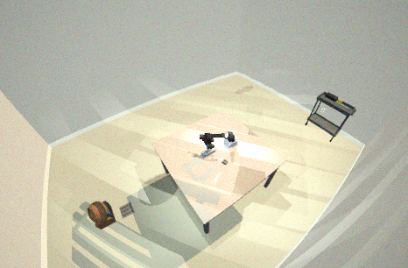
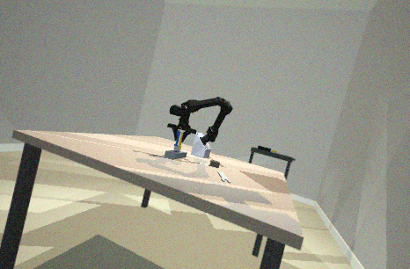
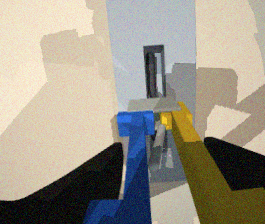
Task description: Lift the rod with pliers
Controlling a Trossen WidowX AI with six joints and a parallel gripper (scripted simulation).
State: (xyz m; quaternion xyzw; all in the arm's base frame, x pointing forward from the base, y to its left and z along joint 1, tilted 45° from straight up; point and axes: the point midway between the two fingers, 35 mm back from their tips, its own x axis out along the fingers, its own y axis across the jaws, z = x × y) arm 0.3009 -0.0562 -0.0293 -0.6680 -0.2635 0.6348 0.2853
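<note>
My gripper tip is 80 mm above the channel block. Round my gripper tip: grey link bar (right at my gripper tip); rod (90 mm below); yellow handle (10 mm to the left, 10 mm above).
</note>
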